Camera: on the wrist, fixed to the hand. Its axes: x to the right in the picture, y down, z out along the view.
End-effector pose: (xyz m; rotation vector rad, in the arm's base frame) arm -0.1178 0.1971 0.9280 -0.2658 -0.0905 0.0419
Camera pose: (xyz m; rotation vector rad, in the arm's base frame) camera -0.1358 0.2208 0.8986 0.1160 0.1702 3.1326
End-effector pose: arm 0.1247 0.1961 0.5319 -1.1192 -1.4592 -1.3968
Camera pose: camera 0.1594 0.1743 0.5236 -1.4008 0.8393 1.1295
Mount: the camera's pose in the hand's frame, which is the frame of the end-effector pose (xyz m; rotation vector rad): -0.0191 0.0311 -0.0204 0.2579 -0.2466 3.0919
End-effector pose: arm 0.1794 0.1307 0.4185 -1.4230 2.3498 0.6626
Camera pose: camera 0.1599 0.1463 0.4520 -2.4520 -1.4969 -0.3822
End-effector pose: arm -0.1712 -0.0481 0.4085 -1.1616 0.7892 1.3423
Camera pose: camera -0.2001 -0.0775 0.4152 -1.0147 -1.2087 -1.4084
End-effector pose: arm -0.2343 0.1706 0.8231 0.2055 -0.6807 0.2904
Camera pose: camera -0.2467 0.2018 0.7982 0.6859 0.4742 -2.6903
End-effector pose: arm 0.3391 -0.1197 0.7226 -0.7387 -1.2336 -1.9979
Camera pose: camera 0.3727 -0.1440 0.7169 -1.1063 0.4026 0.8338
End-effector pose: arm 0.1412 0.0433 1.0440 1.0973 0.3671 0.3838
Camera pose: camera 0.1113 0.0628 1.0657 -0.7310 1.5669 -2.1344
